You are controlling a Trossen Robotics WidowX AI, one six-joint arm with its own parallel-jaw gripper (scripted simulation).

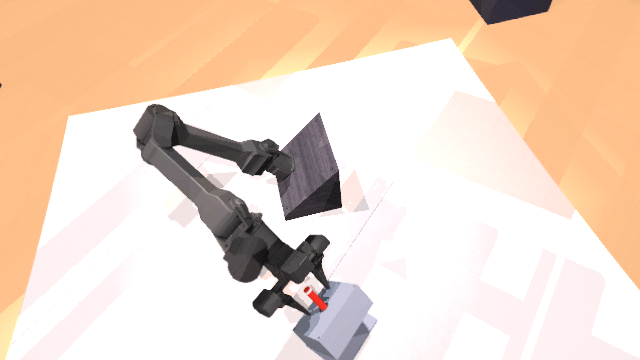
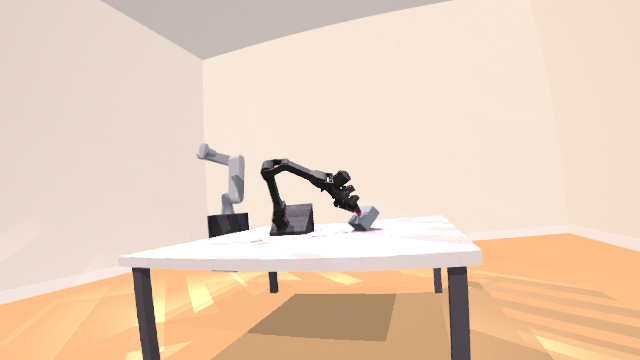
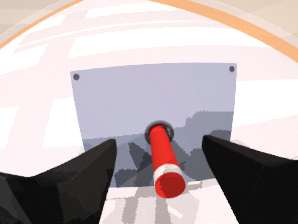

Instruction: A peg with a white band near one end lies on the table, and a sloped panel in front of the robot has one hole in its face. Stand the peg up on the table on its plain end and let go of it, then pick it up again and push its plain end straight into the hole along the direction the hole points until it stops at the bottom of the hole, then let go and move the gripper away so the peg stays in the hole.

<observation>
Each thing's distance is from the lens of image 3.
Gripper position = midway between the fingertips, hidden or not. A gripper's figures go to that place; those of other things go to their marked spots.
gripper (image 3: 160, 143): 0.10 m
red peg (image 3: 169, 182): 0.07 m
</observation>
